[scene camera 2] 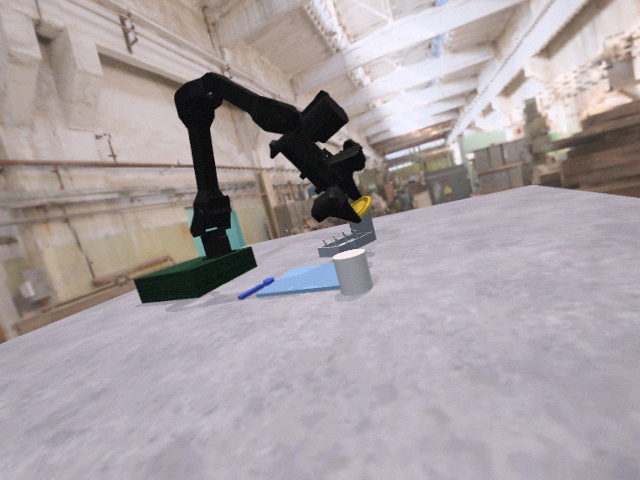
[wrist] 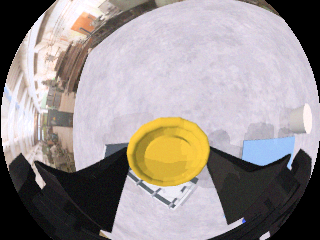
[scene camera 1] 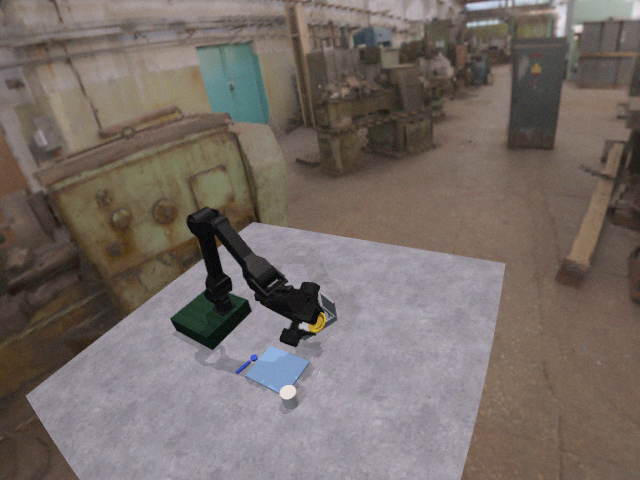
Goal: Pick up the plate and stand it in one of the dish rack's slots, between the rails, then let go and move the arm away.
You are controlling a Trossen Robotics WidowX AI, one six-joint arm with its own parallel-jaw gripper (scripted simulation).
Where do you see a plate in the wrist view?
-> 167, 151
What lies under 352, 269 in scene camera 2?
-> A white cup.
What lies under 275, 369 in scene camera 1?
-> A light blue mat.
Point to a light blue mat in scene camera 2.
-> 323, 277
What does my gripper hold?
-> A plate.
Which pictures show my gripper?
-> Scene camera 2, the wrist view and scene camera 1: all of them.
